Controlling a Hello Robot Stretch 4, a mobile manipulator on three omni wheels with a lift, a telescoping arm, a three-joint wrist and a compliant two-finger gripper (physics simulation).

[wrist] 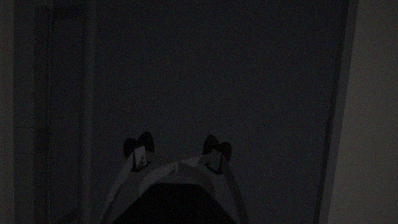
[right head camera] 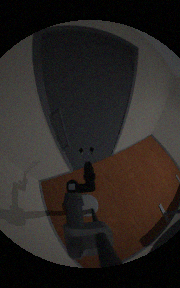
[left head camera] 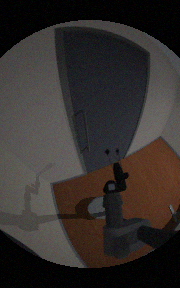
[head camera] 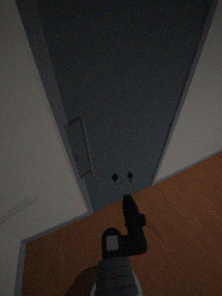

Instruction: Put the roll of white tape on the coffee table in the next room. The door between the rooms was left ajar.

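Seen in the pictures: gripper, fingertip midpoint: (wrist: 178,145) (right head camera: 85,146) (left head camera: 111,148) (head camera: 121,173); robot's base, link origin: (right head camera: 85,204) (left head camera: 99,206).
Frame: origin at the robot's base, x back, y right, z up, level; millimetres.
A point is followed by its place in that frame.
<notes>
The dark blue-grey door (head camera: 125,100) @[x -845, y 160, z 1327 mm] (left head camera: 110,90) @[x -838, y 138, z 1424 mm] (right head camera: 90,85) @[x -844, y 157, z 1442 mm] (wrist: 225,90) @[x -862, y 208, z 1114 mm] stands in front of me in its frame. Its long bar handle (head camera: 87,147) @[x -675, y -112, z 1090 mm] (left head camera: 87,131) @[x -679, y -102, z 1077 mm] (right head camera: 60,129) @[x -735, y -165, z 1044 mm] (wrist: 88,110) @[x -677, y -105, z 1048 mm] is on the left side. Whether the door is ajar I cannot tell. My gripper (head camera: 122,177) @[x -485, y 84, z 1037 mm] (left head camera: 112,151) @[x -485, y 84, z 1037 mm] (right head camera: 86,150) @[x -485, y 84, z 1037 mm] (wrist: 178,145) @[x -485, y 84, z 1037 mm] is open, with nothing between its fingertips. It is in front of the lower part of the door, to the right of the handle. The roll of white tape and the coffee table do not show in these views.
Pale walls (head camera: 35,125) @[x -665, y -365, z 1273 mm] (left head camera: 30,100) @[x -619, y -500, z 1483 mm] (wrist: 372,120) @[x -1111, y 943, z 1041 mm] flank the door on both sides. The wooden floor (head camera: 180,220) @[x -501, y 874, z -27 mm] (left head camera: 150,175) @[x -405, y 1259, z -28 mm] (right head camera: 130,185) @[x -209, y 947, z -27 mm] lies below. My arm's shadow (left head camera: 30,217) @[x 193, y -768, z 753 mm] (right head camera: 20,212) @[x 190, y -769, z 703 mm] falls on the left wall. The pictures are very dim.
</notes>
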